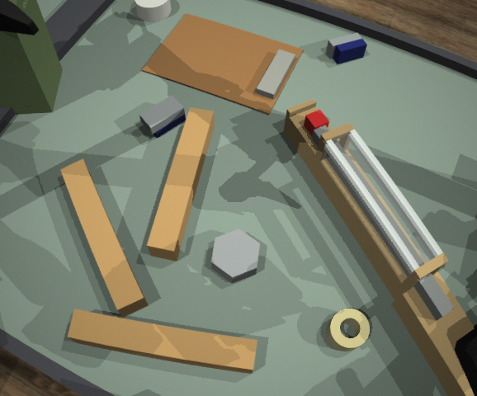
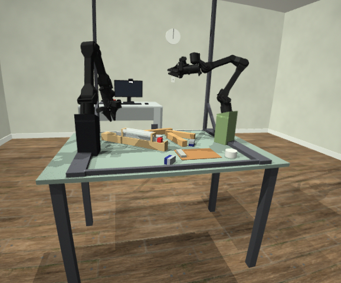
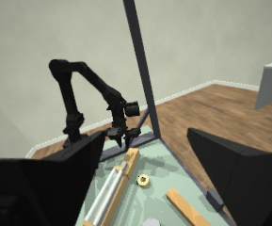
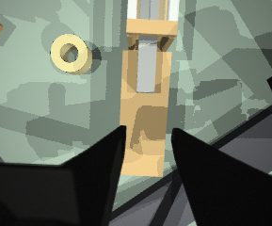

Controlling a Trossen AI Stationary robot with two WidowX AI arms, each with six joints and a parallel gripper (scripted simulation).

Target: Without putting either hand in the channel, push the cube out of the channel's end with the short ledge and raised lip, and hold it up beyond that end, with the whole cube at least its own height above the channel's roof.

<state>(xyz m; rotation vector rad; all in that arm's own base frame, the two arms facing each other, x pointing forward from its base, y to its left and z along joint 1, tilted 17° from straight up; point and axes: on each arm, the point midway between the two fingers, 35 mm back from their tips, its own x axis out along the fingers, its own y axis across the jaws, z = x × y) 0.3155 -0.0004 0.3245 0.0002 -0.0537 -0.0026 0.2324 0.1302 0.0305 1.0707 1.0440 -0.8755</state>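
Right now the red cube is 25 cm ahead of my right hand, 25 cm to the left of it and 11 cm below it. From my right hand the other things lie so: grey hexagon 5 cm ahead, 30 cm to the left, 15 cm below; wooden channel 14 cm ahead, 14 cm to the left, 11 cm below.
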